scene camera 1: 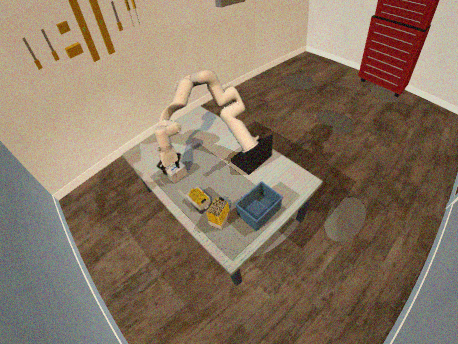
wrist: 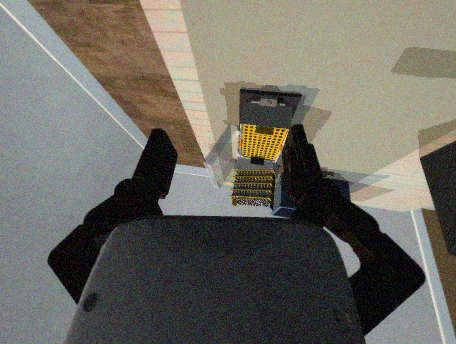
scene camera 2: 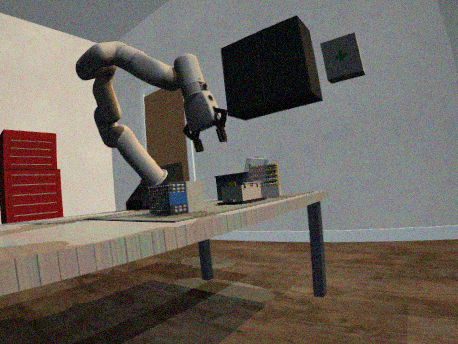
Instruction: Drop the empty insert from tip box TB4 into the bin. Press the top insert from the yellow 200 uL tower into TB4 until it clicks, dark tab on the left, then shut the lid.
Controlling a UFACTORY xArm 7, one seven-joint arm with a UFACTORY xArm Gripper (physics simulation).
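Observation:
Tip box TB4 point(scene camera 1: 200, 199) point(scene camera 2: 241, 192) stands on the table with a yellow perforated insert point(wrist: 263, 142) in it; no tips show in the insert's holes. Its clear lid point(wrist: 220, 156) stands open at the side towards the near table edge. The yellow tower point(scene camera 1: 218, 212) point(wrist: 253, 188) of stacked inserts stands beside it. The blue bin point(scene camera 1: 259, 205) point(wrist: 340, 189) is beyond the tower; its inside looks empty in the first scene view. My gripper point(scene camera 2: 211, 145) point(wrist: 226, 140) is open and empty, high above the table and away from TB4.
A pale rack with a blue band point(scene camera 1: 176, 173) point(scene camera 2: 178, 198) lies on its side on the table, below and near the gripper. A black block point(scene camera 1: 252, 156) point(wrist: 442, 190) stands by the arm's base. The table edge point(wrist: 175, 55) runs along the left of the wrist view.

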